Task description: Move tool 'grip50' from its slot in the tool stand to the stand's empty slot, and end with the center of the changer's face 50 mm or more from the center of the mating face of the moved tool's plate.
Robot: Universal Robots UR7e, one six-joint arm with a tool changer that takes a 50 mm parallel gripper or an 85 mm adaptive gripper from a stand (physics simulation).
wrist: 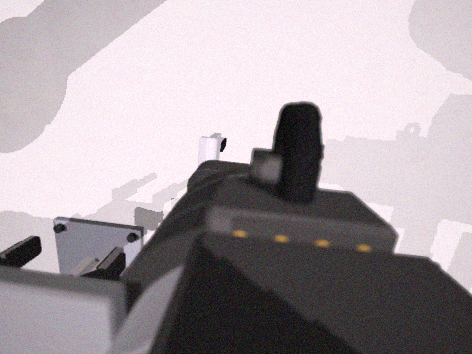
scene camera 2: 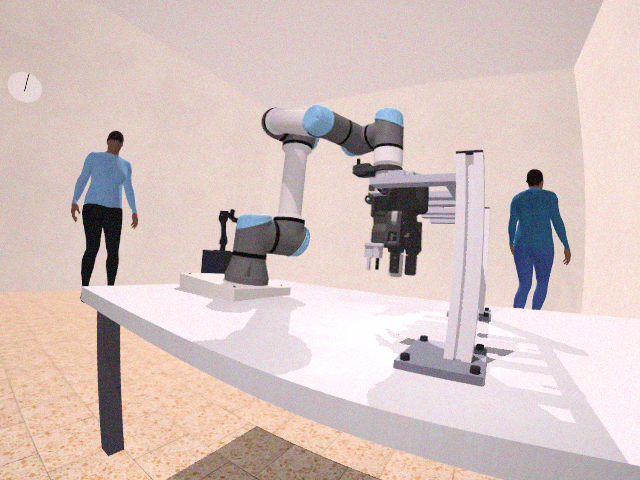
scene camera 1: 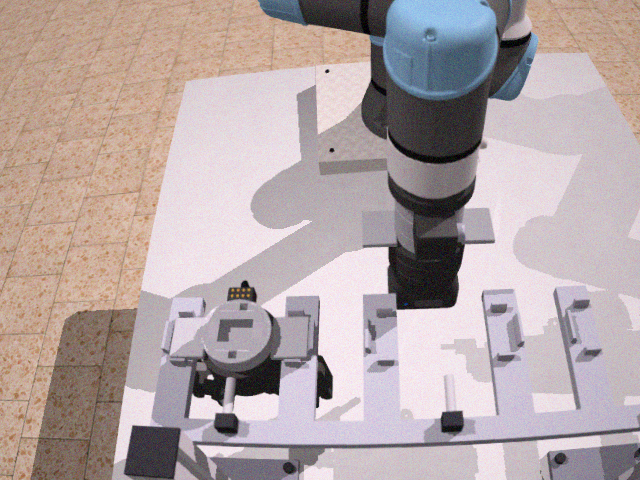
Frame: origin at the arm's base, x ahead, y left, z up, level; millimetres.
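Where they show: arm's base, origin of the base link: (scene camera 2: 246,281).
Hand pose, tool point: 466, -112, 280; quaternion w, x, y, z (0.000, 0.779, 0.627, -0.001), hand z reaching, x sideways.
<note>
Things, the pixels of their top centre, and the offset from my tool point, as dx, dy, dz. "spot": a spot on its surface instead.
- adaptive gripper's round plate, surface spot: (scene camera 1: 237,330) spot: +59, -191, -27
- stand's rear bar, surface spot: (scene camera 1: 341,431) spot: +168, -119, -33
The arm carries the tool grip50, whose black body (scene camera 1: 424,276) hangs upright under the wrist. Its plate's grey wings (scene camera 1: 379,228) stick out to both sides. It hangs on the robot-base side of the stand's middle slot, roughly in line with it, apart from the fork arms (scene camera 1: 380,405) (scene camera 1: 511,397). No tool sits in that slot. The gripper (scene camera 2: 372,264) shows two small light fingers with a gap between them, open. In the wrist view one finger (wrist: 208,149) shows; the other is hidden. The changer's joint with the plate is largely hidden.
The adaptive gripper's round plate (scene camera 1: 237,330) sits in the left slot; its black fingers (scene camera 2: 395,262) hang below. A fork arm (scene camera 1: 594,382) of another slot stands at the right. Pins (scene camera 1: 450,395) rise by the stand's rear bar (scene camera 1: 341,431). Two people (scene camera 2: 108,175) (scene camera 2: 538,222) stand beyond the table.
</note>
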